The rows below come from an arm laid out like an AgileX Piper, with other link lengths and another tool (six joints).
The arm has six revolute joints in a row. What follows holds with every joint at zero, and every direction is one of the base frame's.
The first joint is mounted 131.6 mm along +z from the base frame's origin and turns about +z.
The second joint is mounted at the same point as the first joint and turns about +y.
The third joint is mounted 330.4 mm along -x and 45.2 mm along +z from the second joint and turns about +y.
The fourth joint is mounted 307.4 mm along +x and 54.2 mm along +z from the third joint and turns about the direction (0.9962, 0, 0.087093).
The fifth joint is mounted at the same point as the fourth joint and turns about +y.
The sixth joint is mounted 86.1 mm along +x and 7.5 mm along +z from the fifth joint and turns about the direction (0.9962, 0, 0.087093).
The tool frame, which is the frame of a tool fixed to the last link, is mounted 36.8 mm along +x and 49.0 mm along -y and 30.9 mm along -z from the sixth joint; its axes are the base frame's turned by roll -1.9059, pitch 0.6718 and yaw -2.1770 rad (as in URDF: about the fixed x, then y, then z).
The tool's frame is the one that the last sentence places.
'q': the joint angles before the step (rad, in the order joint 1, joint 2, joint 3, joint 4, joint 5, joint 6). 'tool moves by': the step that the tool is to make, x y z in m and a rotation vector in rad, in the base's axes. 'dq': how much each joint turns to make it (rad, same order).
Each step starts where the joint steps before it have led.
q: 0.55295 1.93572 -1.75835 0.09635 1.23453 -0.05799
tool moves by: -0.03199 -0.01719 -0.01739 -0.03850 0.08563 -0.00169
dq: 0.00132 -0.07636 0.16931 0.01210 0.00000 0.00139
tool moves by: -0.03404 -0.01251 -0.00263 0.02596 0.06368 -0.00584
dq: 0.00002 -0.09236 0.13361 0.05757 0.00000 -0.00589
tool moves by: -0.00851 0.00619 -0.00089 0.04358 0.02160 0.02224
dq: 0.00928 -0.01578 0.01961 0.05295 -0.00396 -0.02618
